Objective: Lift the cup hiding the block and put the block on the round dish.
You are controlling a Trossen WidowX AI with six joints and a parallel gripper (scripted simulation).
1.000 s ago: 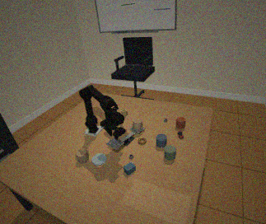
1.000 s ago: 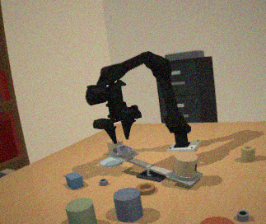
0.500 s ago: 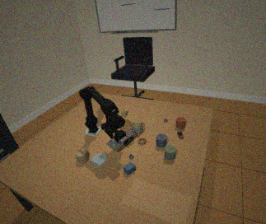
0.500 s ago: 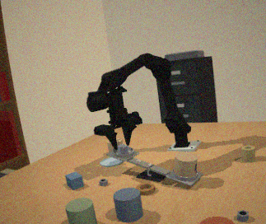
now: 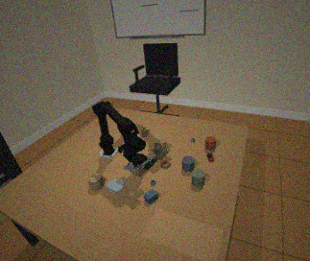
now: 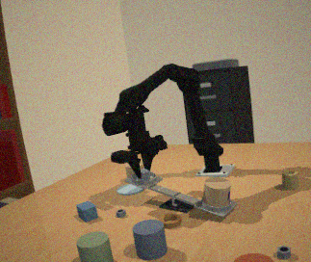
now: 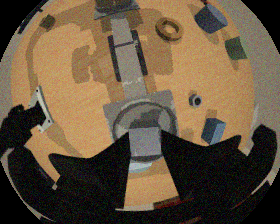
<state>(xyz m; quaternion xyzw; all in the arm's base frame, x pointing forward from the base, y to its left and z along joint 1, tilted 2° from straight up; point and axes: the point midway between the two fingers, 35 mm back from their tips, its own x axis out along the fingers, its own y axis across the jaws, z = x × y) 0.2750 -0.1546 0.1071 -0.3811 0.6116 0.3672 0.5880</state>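
Now: gripper tip 110 mm to the left of the pale blue round dish, 80 mm past it and 80 mm above it. Also, from my gripper tip: balance: 120 mm to the left, 60 mm below, 40 mm ahead; grey-lilac block: 10 mm above; balance beam: 120 mm to the left, 40 mm below, 40 mm ahead.
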